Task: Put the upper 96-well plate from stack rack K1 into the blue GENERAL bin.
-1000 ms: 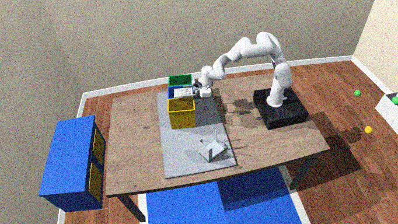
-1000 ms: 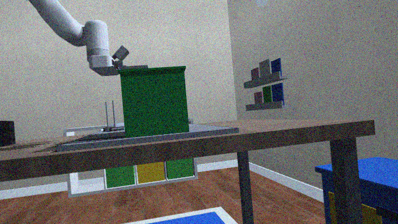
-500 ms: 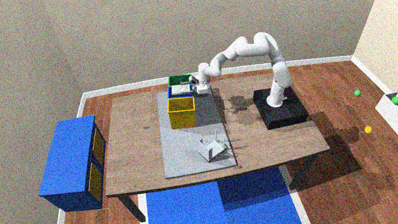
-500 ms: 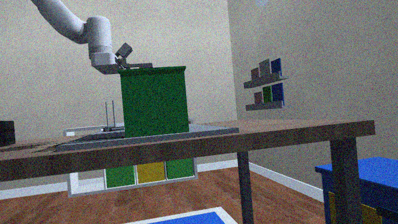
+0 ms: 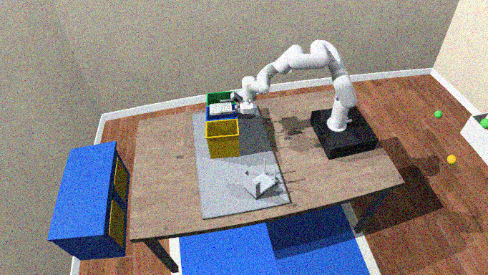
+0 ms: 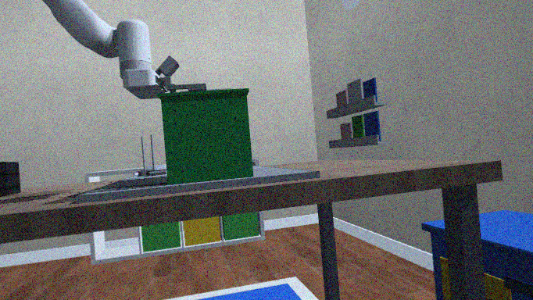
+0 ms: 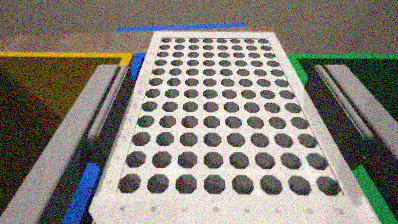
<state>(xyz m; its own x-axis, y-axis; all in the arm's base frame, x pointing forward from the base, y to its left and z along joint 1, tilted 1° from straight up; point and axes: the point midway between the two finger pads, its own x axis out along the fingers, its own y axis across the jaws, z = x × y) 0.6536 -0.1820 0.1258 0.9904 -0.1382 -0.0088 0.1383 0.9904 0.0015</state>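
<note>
Now: hand 20 mm short of the white 96-well plate and 10 mm above it. Also, from my hand: blue bin (20 mm ahead, 130 mm below); yellow bin (40 mm ahead, 130 mm to the left, 130 mm below); green bin (130 mm to the right, 130 mm below).
</note>
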